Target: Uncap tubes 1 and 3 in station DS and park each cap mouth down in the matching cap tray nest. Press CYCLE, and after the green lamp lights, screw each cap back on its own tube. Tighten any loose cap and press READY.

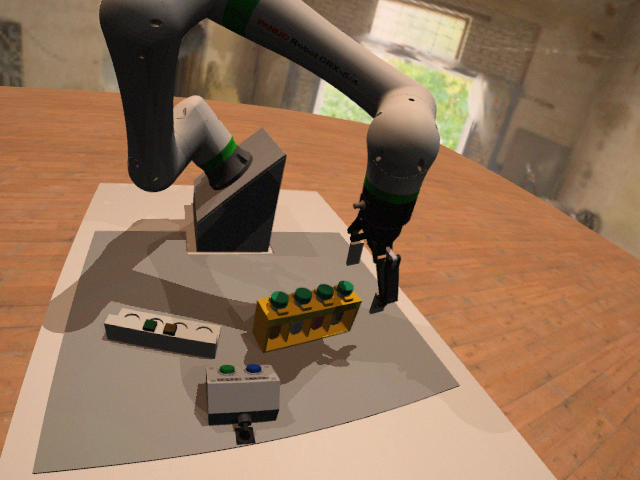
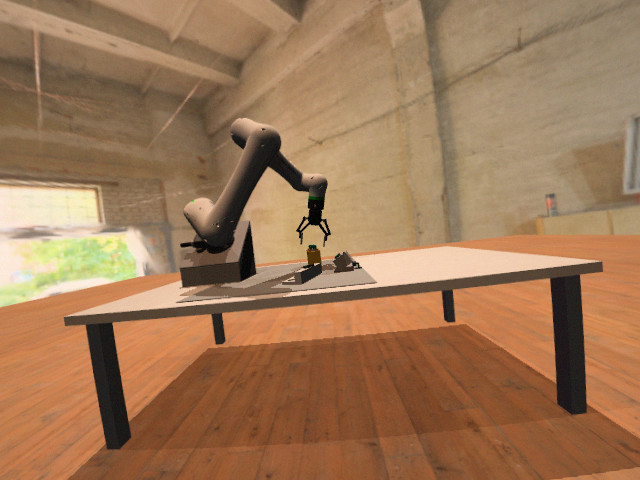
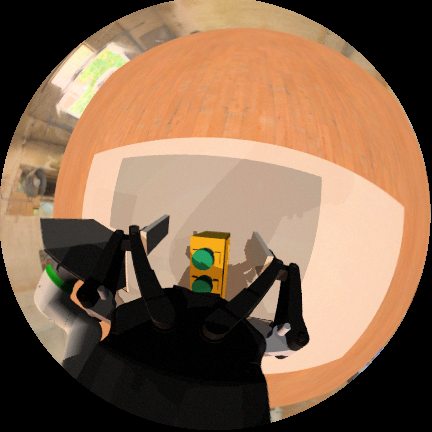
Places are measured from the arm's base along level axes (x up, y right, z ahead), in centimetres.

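Pixels of known places: gripper, fingertip midpoint: (image 1: 363, 286) (image 3: 209, 232); arm's base, link origin: (image 1: 231, 171) (image 3: 68, 261).
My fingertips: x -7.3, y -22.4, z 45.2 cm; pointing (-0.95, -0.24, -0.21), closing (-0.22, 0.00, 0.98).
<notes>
For each thing: its top centre in the pictures, then the offset to it from my fingertips. "spot": a spot on its surface instead. Level surfaces: height alone.
- yellow rack, top centre: (image 3: 203, 295) (image 1: 313, 297) (image 2: 312, 248) dx -1.4, dy +12.2, dz +0.7 cm
- right end, surface spot: (image 1: 345, 288) spot: dx +0.4, dy +5.1, dz +0.7 cm
- white cap tray, top centre: (image 1: 164, 315) (image 2: 302, 265) dx -6.4, dy +41.7, dz -1.9 cm
- amber, top centre: (image 1: 170, 327) dx -6.4, dy +40.6, dz +1.4 cm
- button box, top centre: (image 1: 243, 373) (image 2: 342, 251) dx -3.3, dy +29.8, dz +15.7 cm
- green button, top centre: (image 1: 227, 366) dx -4.3, dy +31.8, dz +13.2 cm
- blue button, top centre: (image 1: 254, 365) dx -4.3, dy +27.3, dz +13.7 cm
- small black fitting, surface spot: (image 1: 245, 434) spot: dx -10.5, dy +30.6, dz +22.7 cm
- grey mat, surface height: dx -11.8 cm
- pale table, surface height: dx -12.0 cm
A yellow rack (image 1: 260, 330) (image 2: 313, 257) (image 3: 220, 243) holds several upright tubes with green caps. The caps at its left end (image 1: 279, 299) and right end (image 1: 345, 288) both sit on their tubes; cap tightness cannot be told. The white cap tray (image 1: 180, 347) (image 2: 307, 274) shows arc-edged nests without caps, and two small dark squares, one green (image 1: 149, 324) and one amber (image 1: 170, 328). The button box (image 1: 242, 396) has a green button (image 1: 226, 368) and a blue button (image 1: 253, 367); their labels are unreadable. My gripper (image 1: 368, 279) (image 2: 313, 242) (image 3: 209, 232) is wide open and empty, above the rack's right end.
The robot's dark wedge base (image 1: 235, 217) (image 2: 210, 271) stands behind the rack and tray. A small black fitting (image 1: 245, 434) lies in front of the button box. The grey mat (image 1: 129, 413) lies on the pale table (image 1: 413, 444) (image 2: 465, 266).
</notes>
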